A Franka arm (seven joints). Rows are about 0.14 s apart.
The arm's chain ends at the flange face. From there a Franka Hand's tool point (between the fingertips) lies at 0.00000 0.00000 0.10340 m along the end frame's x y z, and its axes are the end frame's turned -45 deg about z.
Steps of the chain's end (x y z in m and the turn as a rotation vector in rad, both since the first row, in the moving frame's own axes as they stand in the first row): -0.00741, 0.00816, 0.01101, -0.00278, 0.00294, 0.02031; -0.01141, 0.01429, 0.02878, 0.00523, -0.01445, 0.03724; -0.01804, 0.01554, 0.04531, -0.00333, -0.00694, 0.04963; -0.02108, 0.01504, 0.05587, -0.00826, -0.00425, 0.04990
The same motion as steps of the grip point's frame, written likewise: -0.01100, 0.00095, 0.01101, -0.00404, 0.00011, 0.02031; -0.01882, 0.00059, 0.02877, 0.01392, -0.00652, 0.03724; -0.02449, -0.00205, 0.04531, 0.00255, -0.00726, 0.04963; -0.02646, -0.00400, 0.05587, -0.00284, -0.00885, 0.04990
